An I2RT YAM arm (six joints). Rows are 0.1 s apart.
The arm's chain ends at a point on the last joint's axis. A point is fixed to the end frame.
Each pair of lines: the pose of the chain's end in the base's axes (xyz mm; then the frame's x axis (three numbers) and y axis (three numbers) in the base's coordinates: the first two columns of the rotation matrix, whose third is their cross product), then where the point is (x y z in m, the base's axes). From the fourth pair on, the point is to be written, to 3 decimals.
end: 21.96 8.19 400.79 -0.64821 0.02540 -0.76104 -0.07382 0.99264 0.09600
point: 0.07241 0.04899 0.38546
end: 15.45 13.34 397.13 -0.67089 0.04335 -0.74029 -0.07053 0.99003 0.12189
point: 0.06543 0.05451 0.38126
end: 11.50 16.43 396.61 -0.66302 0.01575 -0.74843 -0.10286 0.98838 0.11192
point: 0.06035 0.05900 0.38095
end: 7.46 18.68 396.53 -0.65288 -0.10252 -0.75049 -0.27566 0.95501 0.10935
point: 0.048 0.069 0.381
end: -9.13 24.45 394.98 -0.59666 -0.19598 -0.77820 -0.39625 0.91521 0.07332
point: 0.026 0.079 0.380
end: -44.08 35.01 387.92 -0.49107 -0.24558 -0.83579 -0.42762 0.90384 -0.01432
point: -0.009 0.090 0.375
